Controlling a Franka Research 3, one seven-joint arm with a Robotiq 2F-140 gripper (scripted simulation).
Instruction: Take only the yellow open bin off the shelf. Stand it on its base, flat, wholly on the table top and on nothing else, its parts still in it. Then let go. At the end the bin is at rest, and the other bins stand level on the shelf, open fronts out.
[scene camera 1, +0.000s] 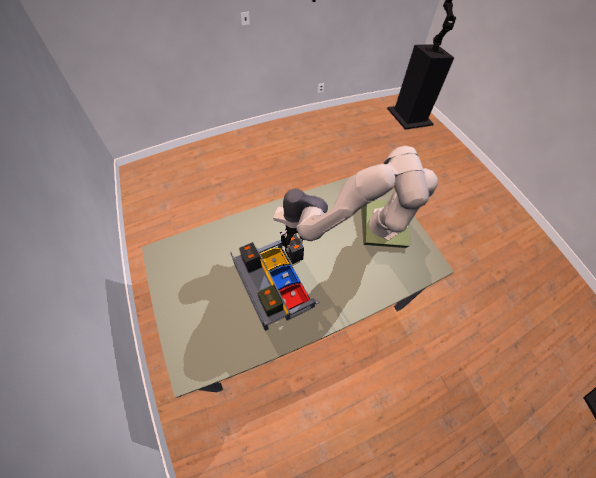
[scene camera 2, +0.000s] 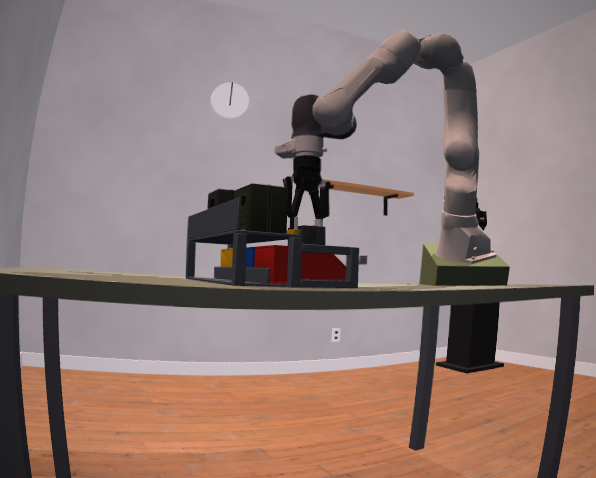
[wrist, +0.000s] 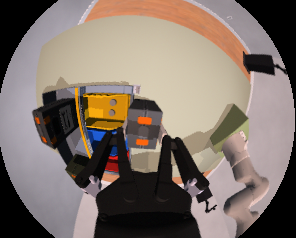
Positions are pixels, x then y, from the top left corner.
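A black box (wrist: 143, 125) is 16 cm from the lens. My gripper (wrist: 143, 123) is 21 cm from the lens. The marked spots on the black box and a yellow bin (wrist: 96, 106) are 22 cm apart. The yellow bin is 34 cm from the lens.
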